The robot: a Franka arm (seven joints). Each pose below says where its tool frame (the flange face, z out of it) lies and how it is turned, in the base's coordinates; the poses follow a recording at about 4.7 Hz.
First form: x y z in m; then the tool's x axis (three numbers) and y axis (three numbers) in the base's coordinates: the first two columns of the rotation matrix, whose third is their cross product.
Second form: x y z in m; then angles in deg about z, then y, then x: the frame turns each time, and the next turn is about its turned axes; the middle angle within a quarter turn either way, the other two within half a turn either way. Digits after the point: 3 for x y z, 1 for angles.
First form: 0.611, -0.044, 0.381, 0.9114, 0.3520, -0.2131, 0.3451, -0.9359, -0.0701
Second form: 0.611, -0.044, 0.381, 21.1, 12.3, -175.9
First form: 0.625, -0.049, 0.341, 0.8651, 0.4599, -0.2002, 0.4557, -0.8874, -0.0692
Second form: 0.625, -0.049, 0.341, 28.0, 11.5, -175.9
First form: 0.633, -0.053, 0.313, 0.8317, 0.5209, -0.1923, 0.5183, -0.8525, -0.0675
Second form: 0.633, -0.053, 0.313, 32.1, 11.1, -176.1
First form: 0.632, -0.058, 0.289, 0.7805, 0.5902, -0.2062, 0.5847, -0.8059, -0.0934
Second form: 0.632, -0.058, 0.289, 37.1, 11.9, -174.5
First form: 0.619, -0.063, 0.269, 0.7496, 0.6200, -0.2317, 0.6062, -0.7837, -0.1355
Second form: 0.619, -0.063, 0.269, 39.6, 13.4, -172.0
